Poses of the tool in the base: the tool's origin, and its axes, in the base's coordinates. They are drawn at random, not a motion.
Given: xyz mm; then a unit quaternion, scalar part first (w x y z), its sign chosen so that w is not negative.
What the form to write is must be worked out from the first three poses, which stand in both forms.
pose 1, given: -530.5, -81.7, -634.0, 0.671, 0.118, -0.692, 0.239
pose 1, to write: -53.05, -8.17, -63.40, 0.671, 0.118, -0.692, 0.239
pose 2, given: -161.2, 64.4, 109.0, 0.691, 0.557, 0.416, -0.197
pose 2, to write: -16.12, 6.44, 10.90, 0.691, 0.557, 0.416, -0.197
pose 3, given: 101.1, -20.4, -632.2, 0.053, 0.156, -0.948, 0.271
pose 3, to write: 10.11, -2.04, -63.22, 0.053, 0.156, -0.948, 0.271
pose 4, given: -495.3, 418.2, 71.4, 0.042, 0.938, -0.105, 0.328
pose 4, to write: -49.53, 41.82, 7.14, 0.042, 0.938, -0.105, 0.328
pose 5, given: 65.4, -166.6, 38.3, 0.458, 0.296, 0.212, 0.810
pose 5, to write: 6.54, -16.66, 3.83, 0.458, 0.296, 0.212, 0.810
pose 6, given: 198.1, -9.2, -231.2, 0.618, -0.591, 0.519, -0.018
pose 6, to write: 19.81, -0.92, -23.12, 0.618, -0.591, 0.519, -0.018
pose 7, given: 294.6, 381.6, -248.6, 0.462, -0.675, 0.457, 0.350
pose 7, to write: 29.46, 38.16, -24.86, 0.462, -0.675, 0.457, 0.350
